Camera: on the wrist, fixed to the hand. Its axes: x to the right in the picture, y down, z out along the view.
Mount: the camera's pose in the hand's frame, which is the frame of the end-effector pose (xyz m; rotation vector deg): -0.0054 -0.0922 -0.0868 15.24 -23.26 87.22
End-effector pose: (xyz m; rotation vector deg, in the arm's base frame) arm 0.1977 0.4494 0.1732 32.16 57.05 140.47
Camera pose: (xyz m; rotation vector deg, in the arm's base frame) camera 0.1794 0.4587 0.0481 -82.68 -25.73 -98.79
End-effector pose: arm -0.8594 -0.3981 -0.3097 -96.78 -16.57 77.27
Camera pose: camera -0.7547 -0.3954 -0.2383 -72.40 65.92 149.88
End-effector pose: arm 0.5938 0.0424 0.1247 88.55 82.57 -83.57
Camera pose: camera 0.5371 0.1440 0.1751 93.66 -17.97 -47.33
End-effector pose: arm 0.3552 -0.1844 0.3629 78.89 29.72 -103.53
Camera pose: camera 0.3365 -0.0643 0.3269 54.88 -48.48 -44.19
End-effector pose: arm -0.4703 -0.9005 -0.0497 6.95 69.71 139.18
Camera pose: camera -0.4577 -0.9186 -0.1745 -75.22 -50.05 -101.46
